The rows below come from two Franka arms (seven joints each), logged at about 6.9 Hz.
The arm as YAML. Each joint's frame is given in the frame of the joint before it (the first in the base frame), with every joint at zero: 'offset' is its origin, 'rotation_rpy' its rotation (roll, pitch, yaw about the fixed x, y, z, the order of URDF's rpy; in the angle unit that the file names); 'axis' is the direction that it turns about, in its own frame. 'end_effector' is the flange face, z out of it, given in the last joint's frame.
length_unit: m
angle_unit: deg
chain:
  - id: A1
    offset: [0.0, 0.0, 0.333]
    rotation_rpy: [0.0, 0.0, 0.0]
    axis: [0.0, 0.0, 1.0]
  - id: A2
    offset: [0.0, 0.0, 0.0]
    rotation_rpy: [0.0, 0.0, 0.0]
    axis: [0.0, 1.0, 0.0]
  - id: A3
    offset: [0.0, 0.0, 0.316]
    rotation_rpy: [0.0, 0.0, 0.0]
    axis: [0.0, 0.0, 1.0]
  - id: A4
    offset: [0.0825, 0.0, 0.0]
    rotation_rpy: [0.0, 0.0, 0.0]
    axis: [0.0, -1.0, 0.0]
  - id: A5
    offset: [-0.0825, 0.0, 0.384]
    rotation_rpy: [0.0, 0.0, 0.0]
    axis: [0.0, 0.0, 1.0]
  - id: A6
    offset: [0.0, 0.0, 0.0]
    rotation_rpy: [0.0, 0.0, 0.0]
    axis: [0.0, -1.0, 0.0]
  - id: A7
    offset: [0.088, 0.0, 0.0]
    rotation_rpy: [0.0, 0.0, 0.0]
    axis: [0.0, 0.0, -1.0]
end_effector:
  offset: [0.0, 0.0, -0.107]
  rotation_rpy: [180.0, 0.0, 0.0]
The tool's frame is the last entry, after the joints.
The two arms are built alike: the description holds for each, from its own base.
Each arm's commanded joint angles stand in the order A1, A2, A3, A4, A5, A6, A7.
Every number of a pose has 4 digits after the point.
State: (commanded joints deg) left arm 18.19 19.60 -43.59 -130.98 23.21 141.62 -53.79; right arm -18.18 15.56 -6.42 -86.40 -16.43 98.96 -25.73
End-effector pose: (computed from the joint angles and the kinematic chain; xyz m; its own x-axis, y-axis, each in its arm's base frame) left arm 0.4714 -0.2324 0.2391 0.9810 0.1937 -0.0128 0.1933 -0.9808 -0.0258; right arm 0.5742 -0.2828 0.5104 0.9814 0.0503 -0.1851 0.0965 -0.9635 0.2499
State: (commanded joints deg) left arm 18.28 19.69 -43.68 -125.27 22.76 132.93 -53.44; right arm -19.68 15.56 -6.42 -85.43 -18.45 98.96 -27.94
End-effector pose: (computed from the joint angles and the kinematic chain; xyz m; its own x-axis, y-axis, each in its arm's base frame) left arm 0.4959 -0.2278 0.2628 0.9750 0.2201 -0.0296 0.2168 -0.9723 -0.0876; right arm 0.5671 -0.3011 0.5195 0.9785 0.0616 -0.1970 0.1162 -0.9531 0.2794
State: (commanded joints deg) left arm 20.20 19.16 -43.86 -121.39 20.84 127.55 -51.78; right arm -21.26 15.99 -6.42 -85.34 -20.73 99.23 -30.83
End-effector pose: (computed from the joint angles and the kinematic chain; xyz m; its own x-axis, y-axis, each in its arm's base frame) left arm 0.5182 -0.2093 0.2857 0.9636 0.2635 -0.0453 0.2575 -0.9604 -0.1067; right arm 0.5592 -0.3204 0.5171 0.9689 0.0842 -0.2329 0.1537 -0.9419 0.2987
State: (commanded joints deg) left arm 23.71 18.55 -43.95 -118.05 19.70 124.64 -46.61; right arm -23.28 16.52 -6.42 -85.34 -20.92 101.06 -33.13
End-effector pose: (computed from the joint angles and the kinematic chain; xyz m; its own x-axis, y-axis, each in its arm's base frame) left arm 0.5443 -0.1761 0.3098 0.9643 0.2615 -0.0416 0.2565 -0.9615 -0.0992; right arm 0.5526 -0.3414 0.5138 0.9684 0.0975 -0.2296 0.1663 -0.9384 0.3028
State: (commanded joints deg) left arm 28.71 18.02 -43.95 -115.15 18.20 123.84 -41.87; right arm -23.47 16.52 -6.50 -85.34 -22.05 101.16 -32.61
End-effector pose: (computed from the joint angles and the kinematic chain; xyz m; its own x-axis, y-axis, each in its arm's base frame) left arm 0.5715 -0.1271 0.3337 0.9561 0.2922 -0.0215 0.2902 -0.9546 -0.0667; right arm 0.5506 -0.3454 0.5147 0.9679 0.0849 -0.2365 0.1602 -0.9337 0.3202
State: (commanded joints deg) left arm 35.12 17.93 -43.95 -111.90 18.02 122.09 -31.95; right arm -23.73 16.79 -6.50 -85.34 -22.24 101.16 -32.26
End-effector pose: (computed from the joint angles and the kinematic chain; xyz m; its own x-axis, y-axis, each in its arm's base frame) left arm 0.5950 -0.0582 0.3562 0.9687 0.2481 -0.0067 0.2473 -0.9673 -0.0564; right arm 0.5497 -0.3485 0.5117 0.9678 0.0753 -0.2404 0.1526 -0.9345 0.3216
